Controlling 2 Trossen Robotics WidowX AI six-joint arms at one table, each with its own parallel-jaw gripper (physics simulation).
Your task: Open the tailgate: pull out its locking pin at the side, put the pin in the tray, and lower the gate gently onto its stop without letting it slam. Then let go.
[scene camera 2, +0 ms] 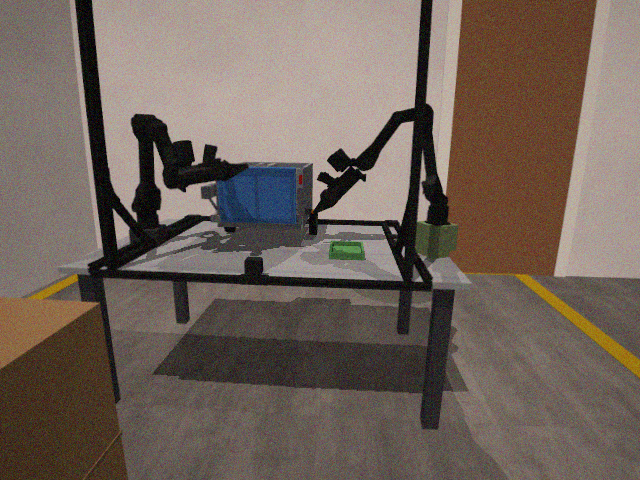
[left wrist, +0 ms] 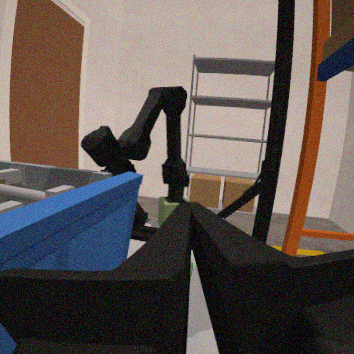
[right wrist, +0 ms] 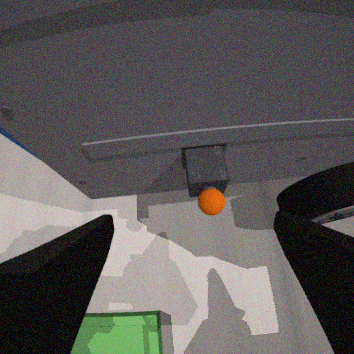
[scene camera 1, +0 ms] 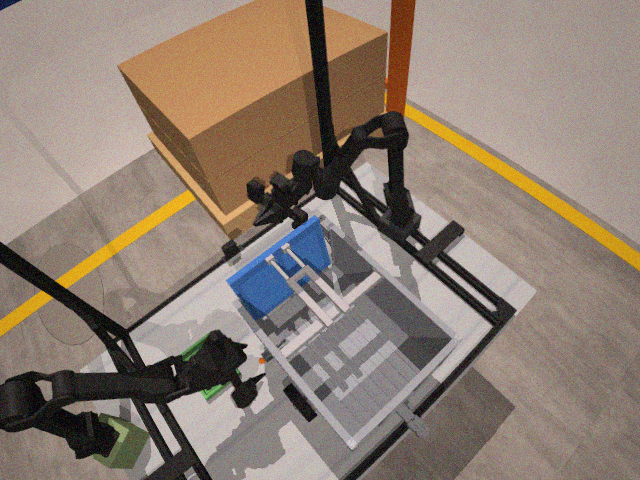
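Seen in the pictures: left gripper, fingertip midpoint: [scene camera 2: 248, 166] [left wrist: 187, 210] [scene camera 1: 254, 224]; right gripper, fingertip midpoint: [scene camera 2: 315, 211] [right wrist: 194, 221] [scene camera 1: 255, 359]; left arm's base, link origin: [scene camera 2: 148, 227] [scene camera 1: 400, 217]; right arm's base, link origin: [scene camera 2: 437, 223] [left wrist: 174, 199] [scene camera 1: 104, 439].
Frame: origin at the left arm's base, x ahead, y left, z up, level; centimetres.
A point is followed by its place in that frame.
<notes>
The blue tailgate [scene camera 1: 258, 293] {x 49.9, y -7.8, z 13.2 cm} [scene camera 2: 276, 198] {x 47.8, y -8.9, z 12.1 cm} [left wrist: 95, 250] {x 45.6, y -9.3, z 16.6 cm} stands upright at the end of the grey trailer box. The pin's orange knob [scene camera 1: 261, 360] {x 60.6, y 2.8, z 6.2 cm} [right wrist: 211, 201] {x 60.8, y 2.6, z 6.3 cm} sits at a dark block on the box's side; its shaft is hidden. My left gripper [scene camera 1: 257, 222] {x 39.9, y -17.2, z 23.4 cm} [scene camera 2: 246, 166] {x 39.9, y -17.2, z 23.4 cm} [left wrist: 187, 210] {x 39.9, y -17.2, z 23.4 cm} is shut and empty, outside the tailgate near its top edge; contact cannot be told. My right gripper [scene camera 1: 255, 360] {x 61.5, y 1.5, z 5.9 cm} [scene camera 2: 315, 209] {x 61.5, y 1.5, z 5.9 cm} [right wrist: 194, 221] {x 61.5, y 1.5, z 5.9 cm} is open, its fingers on either side of the knob in the right wrist view. The green tray [scene camera 1: 210, 391] {x 76.4, y -5.5, z -5.5 cm} [scene camera 2: 346, 256] {x 71.1, y -19.2, z -5.1 cm} lies on the table below the right gripper.
Pale bars cross the top of the trailer box [scene camera 1: 403, 391] {x 46.5, y 33.3, z 21.7 cm}. A black wheel [scene camera 1: 299, 401] {x 61.0, y 16.2, z 4.1 cm} [right wrist: 320, 192] {x 60.9, y 11.6, z 2.4 cm} is on the box's pin side. A green block [scene camera 1: 129, 446] {x 100.1, y -7.5, z 0.6 cm} [scene camera 2: 436, 240] {x 100.9, y -18.0, z 0.1 cm} is at the right arm's base. Black frame posts [scene camera 1: 319, 77] {x 1.5, y -29.5, z 39.4 cm} [scene camera 2: 92, 129] {x 0.2, y -31.2, z 33.8 cm} rise from the table.
</notes>
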